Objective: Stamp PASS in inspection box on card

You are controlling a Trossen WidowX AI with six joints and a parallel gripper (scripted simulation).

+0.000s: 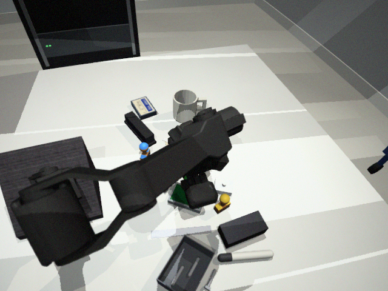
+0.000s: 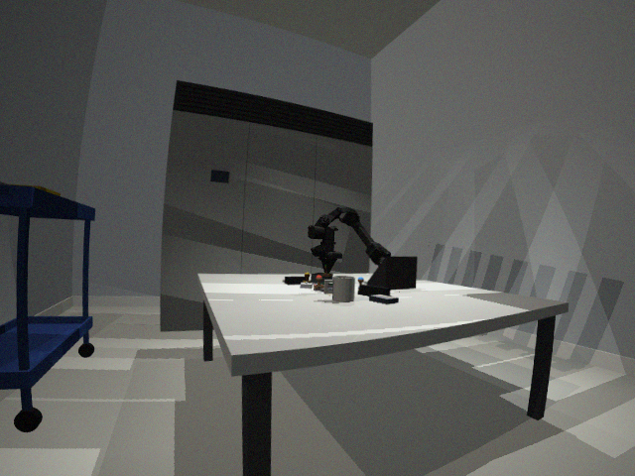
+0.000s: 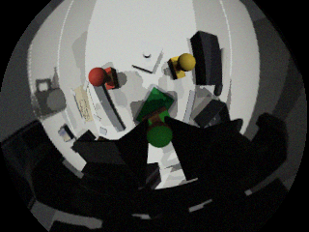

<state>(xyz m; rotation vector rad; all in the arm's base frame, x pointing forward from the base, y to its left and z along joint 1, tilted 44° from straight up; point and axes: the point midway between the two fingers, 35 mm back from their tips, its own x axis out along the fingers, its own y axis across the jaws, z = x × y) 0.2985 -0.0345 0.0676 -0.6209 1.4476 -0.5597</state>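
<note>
Now: the card 19 cm to the left of my gripper tip, 7 cm below it and 3 cm ahead of it. Round my gripper tip: green-knobbed stamp: right at my gripper tip; then yellow stamp: 8 cm ahead, 5 cm to the right, 5 cm below; then green ink pad: 6 cm below.
</note>
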